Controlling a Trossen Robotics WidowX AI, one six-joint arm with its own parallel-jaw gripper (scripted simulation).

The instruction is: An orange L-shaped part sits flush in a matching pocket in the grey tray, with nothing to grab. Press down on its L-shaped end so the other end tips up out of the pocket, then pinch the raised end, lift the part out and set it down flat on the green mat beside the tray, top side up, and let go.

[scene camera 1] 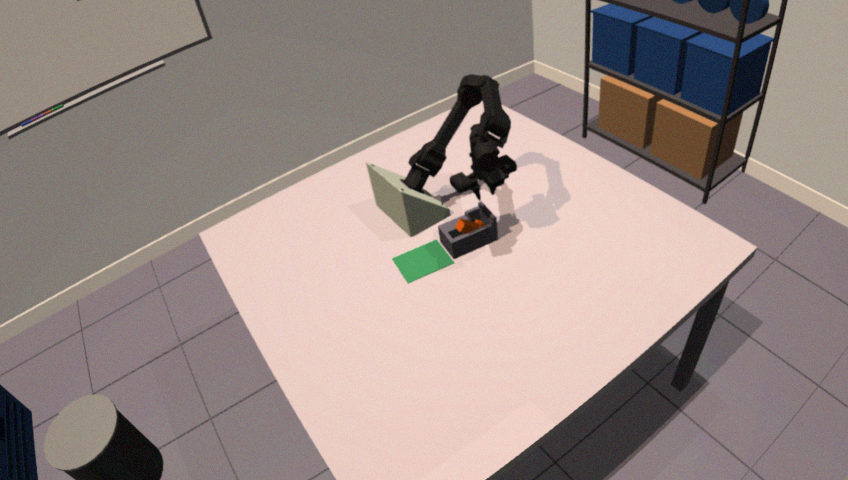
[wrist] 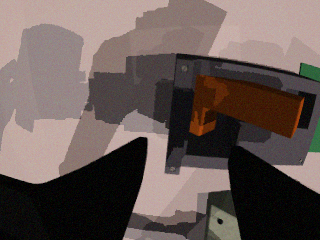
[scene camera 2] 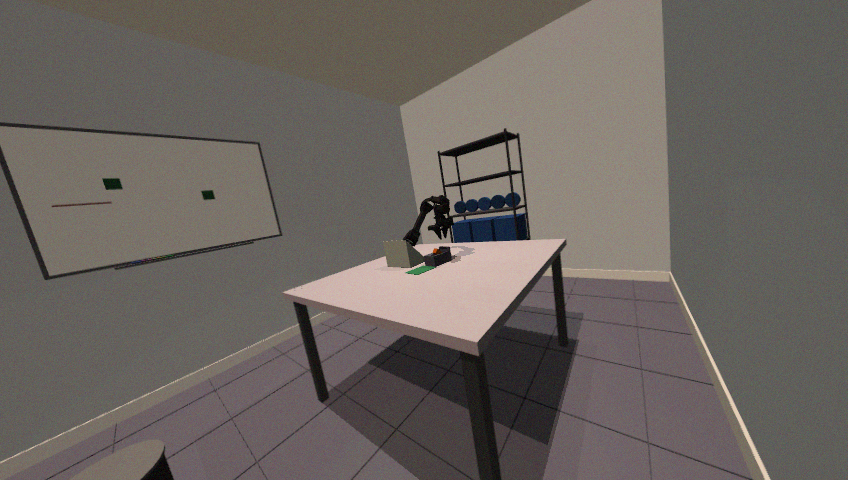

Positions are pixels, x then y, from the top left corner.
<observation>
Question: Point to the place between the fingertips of the gripper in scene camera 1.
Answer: At 485,197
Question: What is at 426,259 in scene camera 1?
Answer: A green mat.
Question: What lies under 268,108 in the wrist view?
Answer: An orange L-shaped part.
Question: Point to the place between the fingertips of the gripper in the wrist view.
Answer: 189,150
</observation>
